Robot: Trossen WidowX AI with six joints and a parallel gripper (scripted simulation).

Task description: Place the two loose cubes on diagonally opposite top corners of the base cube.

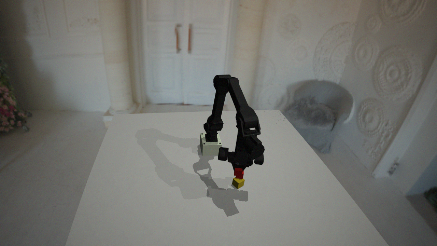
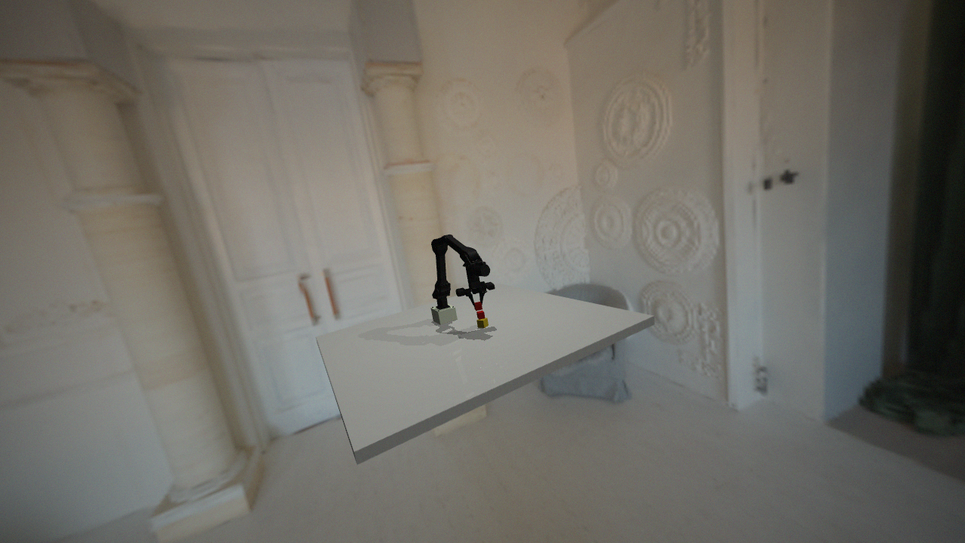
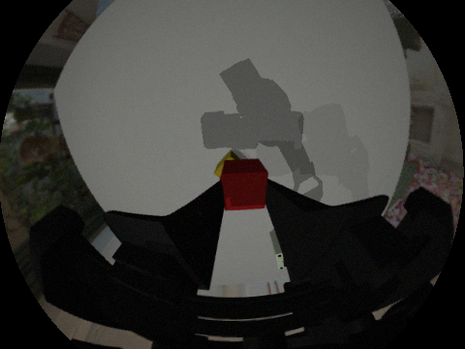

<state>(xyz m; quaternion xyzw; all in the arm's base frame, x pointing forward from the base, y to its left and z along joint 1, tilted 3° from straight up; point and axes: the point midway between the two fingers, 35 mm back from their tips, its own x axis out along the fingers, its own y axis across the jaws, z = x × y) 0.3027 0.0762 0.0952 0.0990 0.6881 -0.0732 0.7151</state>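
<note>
Now: gripper tip 2 cm past the yellow cube, 2 cm to the right of it and 10 cm above it. From my gripper tip the other things lie so: red cube: right at my gripper tip.
</note>
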